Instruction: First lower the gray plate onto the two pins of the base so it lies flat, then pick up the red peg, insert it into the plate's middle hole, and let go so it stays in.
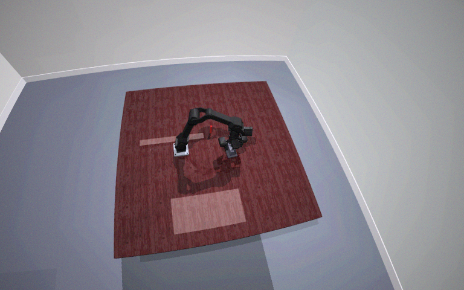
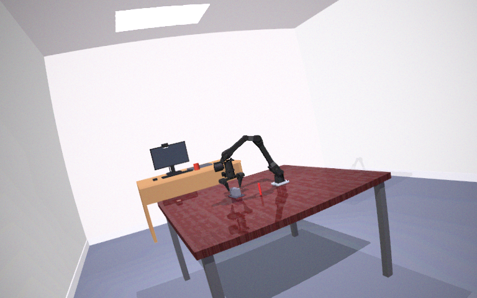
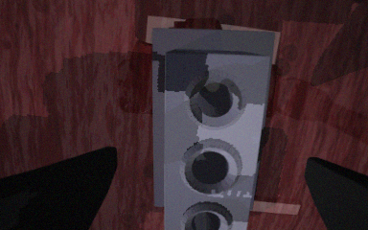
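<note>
The gray plate lies 1 cm below my gripper tip. Also, from my gripper tip: gray base (4 cm below); then red peg (11 cm behind, 17 cm to the left, 1 cm below).
</note>
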